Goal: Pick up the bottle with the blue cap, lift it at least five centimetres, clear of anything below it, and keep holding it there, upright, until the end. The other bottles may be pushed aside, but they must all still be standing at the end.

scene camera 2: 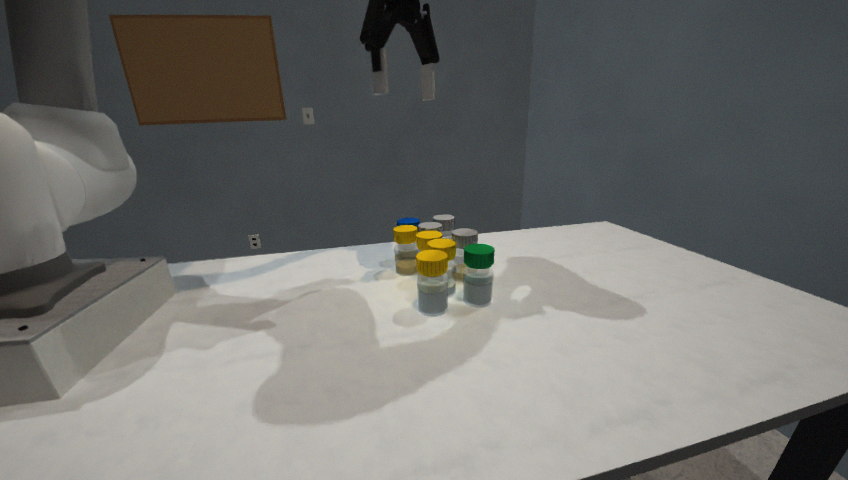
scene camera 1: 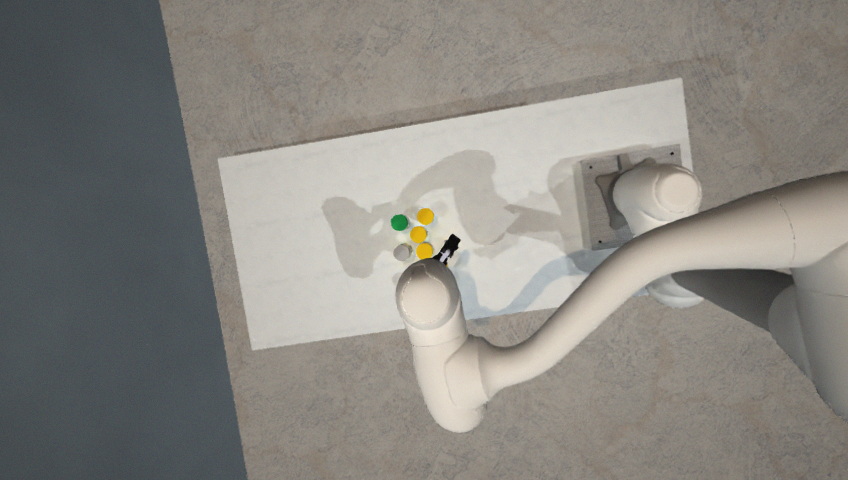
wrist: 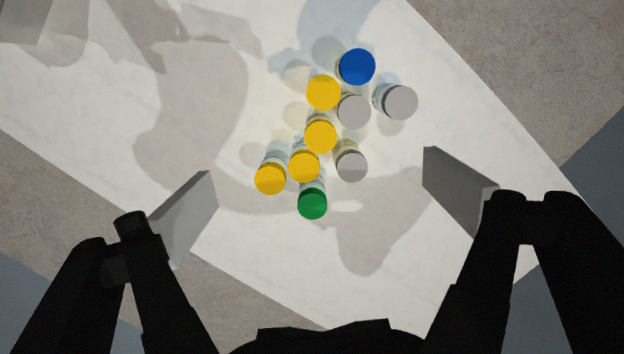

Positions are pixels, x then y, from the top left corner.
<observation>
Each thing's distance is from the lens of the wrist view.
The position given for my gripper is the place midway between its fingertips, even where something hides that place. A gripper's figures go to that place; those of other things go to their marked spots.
my gripper (wrist: 317,177): 18 cm
yellow-capped bottle (wrist: 323,92): 43 cm
grey-capped bottle (wrist: 399,102): 45 cm
blue-capped bottle (wrist: 356,67): 43 cm
</observation>
